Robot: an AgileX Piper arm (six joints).
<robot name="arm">
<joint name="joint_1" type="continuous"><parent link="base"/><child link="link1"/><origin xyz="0.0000 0.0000 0.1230"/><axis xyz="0 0 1"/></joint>
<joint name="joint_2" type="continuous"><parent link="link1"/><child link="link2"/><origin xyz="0.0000 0.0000 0.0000"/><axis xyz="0 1 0"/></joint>
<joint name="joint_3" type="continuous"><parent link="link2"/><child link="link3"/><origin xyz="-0.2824 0.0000 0.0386"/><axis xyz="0 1 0"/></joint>
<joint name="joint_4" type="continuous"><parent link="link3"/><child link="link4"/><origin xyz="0.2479 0.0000 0.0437"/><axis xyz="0.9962 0 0.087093"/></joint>
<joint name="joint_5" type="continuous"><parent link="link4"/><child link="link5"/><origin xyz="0.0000 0.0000 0.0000"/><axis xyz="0 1 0"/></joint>
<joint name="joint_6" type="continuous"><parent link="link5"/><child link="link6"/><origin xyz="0.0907 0.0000 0.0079"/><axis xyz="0.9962 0 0.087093"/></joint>
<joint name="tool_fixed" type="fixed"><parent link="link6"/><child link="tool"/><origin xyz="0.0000 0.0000 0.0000" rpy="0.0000 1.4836 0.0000"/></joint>
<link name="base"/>
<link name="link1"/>
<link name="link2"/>
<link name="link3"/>
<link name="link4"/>
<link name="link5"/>
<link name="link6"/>
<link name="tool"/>
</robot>
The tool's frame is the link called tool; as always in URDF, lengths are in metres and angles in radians. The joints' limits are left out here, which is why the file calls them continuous.
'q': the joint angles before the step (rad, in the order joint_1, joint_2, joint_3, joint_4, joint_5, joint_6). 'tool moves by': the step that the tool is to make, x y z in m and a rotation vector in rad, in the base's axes. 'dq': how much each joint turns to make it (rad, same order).
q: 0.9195, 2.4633, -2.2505, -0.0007, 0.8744, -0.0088
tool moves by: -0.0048, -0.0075, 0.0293, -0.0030, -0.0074, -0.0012
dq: -0.0002, -0.0594, -0.0001, -0.0087, 0.0574, 0.0019
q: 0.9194, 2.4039, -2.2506, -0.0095, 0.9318, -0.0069
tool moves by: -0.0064, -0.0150, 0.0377, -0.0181, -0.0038, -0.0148
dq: -0.0047, -0.0799, 0.0001, -0.0196, 0.0920, 0.0105
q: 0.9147, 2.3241, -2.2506, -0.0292, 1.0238, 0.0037
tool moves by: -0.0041, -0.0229, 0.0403, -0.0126, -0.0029, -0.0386
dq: -0.0179, -0.0878, -0.0004, -0.0201, 0.0970, 0.0185
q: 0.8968, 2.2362, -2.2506, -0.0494, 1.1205, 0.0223
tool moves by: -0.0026, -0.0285, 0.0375, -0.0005, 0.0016, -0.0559
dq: -0.0307, -0.0898, 0.0080, -0.0115, 0.0844, 0.0223
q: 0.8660, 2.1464, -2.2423, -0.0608, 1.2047, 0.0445
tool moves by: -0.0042, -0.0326, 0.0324, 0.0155, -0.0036, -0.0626
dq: -0.0387, -0.1059, 0.0506, -0.0056, 0.0428, 0.0237
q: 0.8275, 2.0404, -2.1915, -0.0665, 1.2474, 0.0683
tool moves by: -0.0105, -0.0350, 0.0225, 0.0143, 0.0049, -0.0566
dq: -0.0387, -0.1297, 0.1161, 0.0020, 0.0080, 0.0212
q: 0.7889, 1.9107, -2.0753, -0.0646, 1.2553, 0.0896
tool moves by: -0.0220, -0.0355, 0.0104, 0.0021, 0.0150, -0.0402
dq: -0.0256, -0.1594, 0.1870, 0.0021, -0.0173, 0.0192
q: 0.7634, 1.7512, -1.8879, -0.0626, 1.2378, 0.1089
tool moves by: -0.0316, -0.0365, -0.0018, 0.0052, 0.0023, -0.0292
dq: -0.0126, -0.1873, 0.2437, -0.0060, -0.0570, 0.0226
